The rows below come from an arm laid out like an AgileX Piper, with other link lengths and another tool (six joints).
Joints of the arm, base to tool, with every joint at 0 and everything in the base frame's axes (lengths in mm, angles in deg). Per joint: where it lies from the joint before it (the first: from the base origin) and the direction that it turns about. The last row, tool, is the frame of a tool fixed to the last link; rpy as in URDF.
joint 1: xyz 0 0 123 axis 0 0 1
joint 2: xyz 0 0 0 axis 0 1 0
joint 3: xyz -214.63 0 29.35 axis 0 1 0
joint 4: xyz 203.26 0 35.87 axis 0.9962 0 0.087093
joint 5: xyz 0 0 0 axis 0 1 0
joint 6: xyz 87.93 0 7.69 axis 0.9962 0 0.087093
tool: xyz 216.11 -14 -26.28 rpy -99.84 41.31 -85.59
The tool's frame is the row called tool.
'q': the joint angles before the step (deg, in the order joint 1, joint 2, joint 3, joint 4, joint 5, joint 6). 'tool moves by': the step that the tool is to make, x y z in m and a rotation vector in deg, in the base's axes. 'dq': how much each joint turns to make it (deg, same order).
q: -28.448 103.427 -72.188 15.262 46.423 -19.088
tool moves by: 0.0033 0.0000 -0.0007 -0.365 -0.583 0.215
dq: 0.336 0.002 0.397 0.172 -1.081 -0.227
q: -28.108 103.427 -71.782 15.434 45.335 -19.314
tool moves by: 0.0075 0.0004 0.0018 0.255 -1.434 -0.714
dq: -0.002 0.009 -0.003 1.220 -1.170 -0.134
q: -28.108 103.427 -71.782 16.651 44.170 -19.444
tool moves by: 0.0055 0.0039 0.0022 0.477 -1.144 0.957
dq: 0.000 -0.125 0.007 1.905 -0.247 -2.052
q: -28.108 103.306 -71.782 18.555 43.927 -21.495
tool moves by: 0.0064 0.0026 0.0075 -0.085 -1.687 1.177
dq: 0.038 -1.056 -0.011 1.618 0.008 -2.041
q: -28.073 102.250 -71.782 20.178 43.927 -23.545
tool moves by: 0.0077 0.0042 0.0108 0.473 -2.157 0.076
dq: -0.002 -1.529 -0.004 1.971 0.104 -0.976
